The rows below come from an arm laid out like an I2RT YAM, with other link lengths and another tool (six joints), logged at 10 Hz.
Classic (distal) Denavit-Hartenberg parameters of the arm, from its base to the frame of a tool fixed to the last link. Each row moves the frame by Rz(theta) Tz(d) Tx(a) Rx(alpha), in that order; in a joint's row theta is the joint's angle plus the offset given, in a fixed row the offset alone. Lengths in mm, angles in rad.
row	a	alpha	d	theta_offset
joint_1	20.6	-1.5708	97.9	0
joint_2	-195.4	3.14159	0	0
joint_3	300.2	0	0	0.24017
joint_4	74	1.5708	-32	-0.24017
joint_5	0	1.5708	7.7	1.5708
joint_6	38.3	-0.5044	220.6	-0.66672
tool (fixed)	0	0	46.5	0
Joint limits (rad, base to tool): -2.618..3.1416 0..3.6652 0..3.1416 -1.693..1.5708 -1.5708..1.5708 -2.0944..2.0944
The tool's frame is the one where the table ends.
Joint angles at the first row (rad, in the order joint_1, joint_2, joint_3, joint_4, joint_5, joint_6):
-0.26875, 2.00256, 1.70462, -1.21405, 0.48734, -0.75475
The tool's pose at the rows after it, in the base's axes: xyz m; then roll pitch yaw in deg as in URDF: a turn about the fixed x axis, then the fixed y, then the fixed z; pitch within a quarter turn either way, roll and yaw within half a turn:
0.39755, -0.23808, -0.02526, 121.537, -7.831, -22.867
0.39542, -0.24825, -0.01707, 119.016, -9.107, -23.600
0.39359, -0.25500, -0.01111, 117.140, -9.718, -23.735
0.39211, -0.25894, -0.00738, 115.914, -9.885, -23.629
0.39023, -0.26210, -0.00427, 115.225, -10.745, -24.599
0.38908, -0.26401, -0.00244, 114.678, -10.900, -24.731
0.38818, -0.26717, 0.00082, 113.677, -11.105, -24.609
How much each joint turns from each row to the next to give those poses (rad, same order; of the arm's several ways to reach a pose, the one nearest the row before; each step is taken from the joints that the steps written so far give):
0.00000, 0.00004, 0.00008, 0.00302, 0.04157, 0.00038
0.00001, -0.00003, -0.00004, 0.00612, 0.04731, 0.01909
0.00000, 0.00000, -0.00002, 0.00230, 0.03395, 0.00649
0.00000, -0.00005, -0.00006, -0.00036, 0.02136, 0.00036
-0.00002, 0.00002, 0.00001, -0.00036, 0.01526, 0.02249
-0.00036, 0.00002, 0.00005, -0.00120, 0.00993, 0.00384
-0.00001, -0.00003, -0.00006, 0.00080, 0.01754, 0.00000

